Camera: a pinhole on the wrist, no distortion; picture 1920 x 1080 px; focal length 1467.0 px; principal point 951.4 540.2 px. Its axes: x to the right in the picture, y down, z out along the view. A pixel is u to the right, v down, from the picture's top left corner.
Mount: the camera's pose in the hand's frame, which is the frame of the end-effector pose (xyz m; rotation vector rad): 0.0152 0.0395 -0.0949 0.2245 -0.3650 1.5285
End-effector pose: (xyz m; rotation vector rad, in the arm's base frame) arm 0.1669 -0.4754 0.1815 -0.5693 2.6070 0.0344
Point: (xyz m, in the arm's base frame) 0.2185 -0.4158 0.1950
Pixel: outside the picture
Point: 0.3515 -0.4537 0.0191
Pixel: 1137.3 837.2
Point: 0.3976 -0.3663 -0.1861
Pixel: 1510.1 633.5
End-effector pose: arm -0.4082 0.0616 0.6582 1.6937 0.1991 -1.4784
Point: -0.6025 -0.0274 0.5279
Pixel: 729.7 46.6
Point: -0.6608 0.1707 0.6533
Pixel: 116.4 1025.0
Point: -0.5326 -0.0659 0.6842
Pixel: 1385.8 533.1
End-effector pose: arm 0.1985 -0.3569 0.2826 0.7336 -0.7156 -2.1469
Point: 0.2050 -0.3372 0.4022
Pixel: 1848.4 1033.5
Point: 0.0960 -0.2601 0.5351
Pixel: 1658.8 860.2
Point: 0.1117 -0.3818 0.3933
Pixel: 1618.0 241.4
